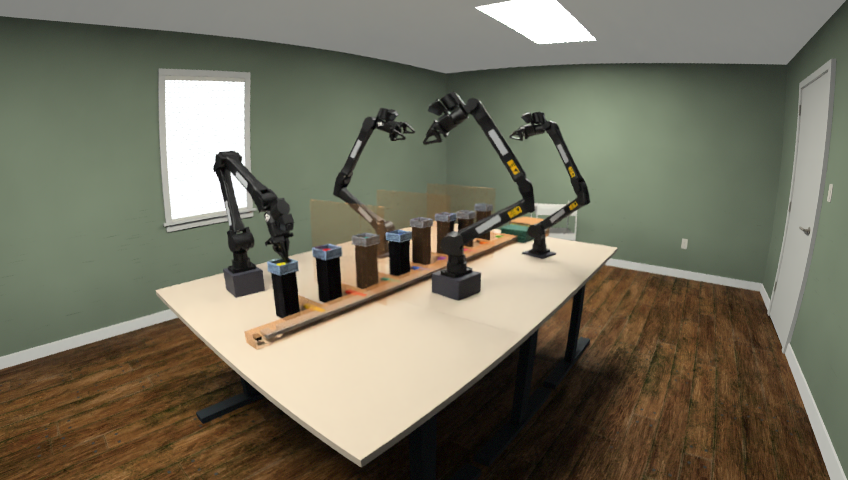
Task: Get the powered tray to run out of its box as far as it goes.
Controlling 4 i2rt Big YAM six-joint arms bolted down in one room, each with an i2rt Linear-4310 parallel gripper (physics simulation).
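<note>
A long wooden rail (351, 304) runs down the table beside a row of dark posts with square cups on top. Which part is the powered tray or its box I cannot tell. The left arm's gripper (285, 256) points down at the blue-rimmed cup (283, 268) of the nearest post, which has yellow inside; whether its fingers are open is too small to tell. The front right arm's gripper (433, 136) is high above the table. The back left arm's gripper (407, 131) is raised, its fingers apart. The back right arm's gripper (516, 135) is raised too, its opening unclear.
Posts with cups, such as the red-filled cup (327, 252), stand in a line along the rail. Tan see-through panels (340, 221) stand behind them. A dark green object (515, 232) lies near the far end. Arm bases stand on both sides of the table (380, 362).
</note>
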